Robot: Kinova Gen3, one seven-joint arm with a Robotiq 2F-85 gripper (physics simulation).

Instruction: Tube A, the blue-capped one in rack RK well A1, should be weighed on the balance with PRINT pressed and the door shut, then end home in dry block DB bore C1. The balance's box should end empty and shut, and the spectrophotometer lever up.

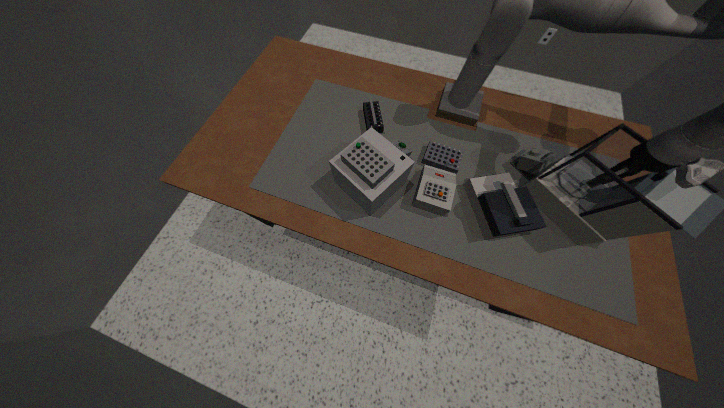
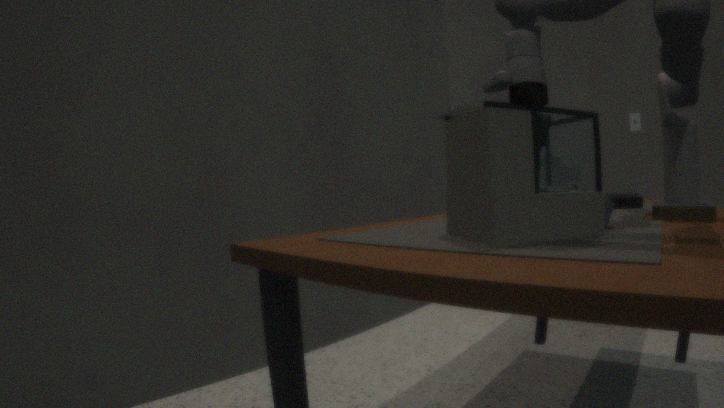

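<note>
The balance (image 1: 569,211) (image 2: 485,176) stands at the right end of the grey mat, with a black-framed glass box (image 1: 585,154) (image 2: 597,149) on top. My gripper (image 1: 595,180) (image 2: 541,160) reaches down through the top of this box and sits inside it, above the pan. It is shut on a thin dark thing that I take for tube A; its blue cap is hidden by the fingers. The spectrophotometer (image 1: 509,206) lies left of the balance, with its grey lever (image 1: 515,202) lying along its dark top.
A large white block (image 1: 371,168) with a green-capped tube, a dark rack (image 1: 442,156) with a red cap and a small white unit (image 1: 436,189) with an orange cap stand mid-mat. A black rack (image 1: 373,115) stands behind them. The arm's base (image 1: 460,106) is at the back edge.
</note>
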